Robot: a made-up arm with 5 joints.
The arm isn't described. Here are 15 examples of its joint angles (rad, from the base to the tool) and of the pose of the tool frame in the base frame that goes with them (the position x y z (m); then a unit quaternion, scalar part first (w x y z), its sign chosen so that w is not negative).
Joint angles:
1: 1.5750 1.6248 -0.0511 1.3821 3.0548
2: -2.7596 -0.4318 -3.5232 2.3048 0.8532
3: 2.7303 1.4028 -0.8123 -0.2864 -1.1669
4: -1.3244 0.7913 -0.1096 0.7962 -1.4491
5: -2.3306 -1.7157 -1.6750 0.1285 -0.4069
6: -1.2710 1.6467 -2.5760 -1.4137 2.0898
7: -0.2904 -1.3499 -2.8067 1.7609 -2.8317
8: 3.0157 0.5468 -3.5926 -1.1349 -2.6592
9: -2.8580 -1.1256 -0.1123 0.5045 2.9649
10: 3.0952 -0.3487 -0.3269 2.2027 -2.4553
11: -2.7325 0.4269 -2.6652 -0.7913 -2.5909
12: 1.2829 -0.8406 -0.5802 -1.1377 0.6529
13: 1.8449 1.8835 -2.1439 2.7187 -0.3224
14: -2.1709 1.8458 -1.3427 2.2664 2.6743
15: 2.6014 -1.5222 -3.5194 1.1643 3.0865
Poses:
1: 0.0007 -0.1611 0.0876 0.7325 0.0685 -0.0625 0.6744
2: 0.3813 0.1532 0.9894 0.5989 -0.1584 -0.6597 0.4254
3: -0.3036 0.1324 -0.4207 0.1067 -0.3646 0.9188 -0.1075
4: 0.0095 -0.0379 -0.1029 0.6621 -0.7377 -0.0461 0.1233
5: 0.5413 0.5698 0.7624 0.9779 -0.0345 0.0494 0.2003
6: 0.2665 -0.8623 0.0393 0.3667 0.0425 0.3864 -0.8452
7: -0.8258 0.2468 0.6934 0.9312 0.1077 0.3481 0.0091
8: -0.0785 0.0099 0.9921 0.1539 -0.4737 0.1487 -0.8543
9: -0.2702 -0.0787 0.3784 0.0192 0.9089 0.2130 -0.3580
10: -0.1863 0.0086 0.2289 0.2175 -0.6745 0.2588 -0.6564
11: -0.4418 -0.1915 1.0797 0.4610 0.0558 -0.0040 -0.8857
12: 0.0568 0.1918 0.7479 0.7889 -0.2733 -0.0891 -0.5431
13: -0.1257 0.4471 -0.4178 0.6500 0.1568 0.2961 -0.6821
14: -0.0727 -0.1062 -0.3930 0.2448 -0.1392 -0.1218 -0.9518
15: 0.8688 -0.5210 0.0703 0.2736 0.3491 -0.0864 0.8921
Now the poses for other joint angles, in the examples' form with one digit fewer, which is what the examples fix.
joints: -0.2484 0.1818 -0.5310 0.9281 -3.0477
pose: 0.426 -0.108 0.042 0.285 -0.163 -0.944 -0.022
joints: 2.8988 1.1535 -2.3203 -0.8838 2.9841
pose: -0.956 0.237 0.357 0.170 -0.518 0.022 0.838
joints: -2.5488 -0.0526 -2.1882 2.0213 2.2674
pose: -0.408 -0.275 0.918 0.015 -0.738 -0.665 0.108
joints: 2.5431 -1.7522 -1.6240 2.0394 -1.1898
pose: 0.429 -0.292 0.702 0.388 0.229 -0.751 -0.483
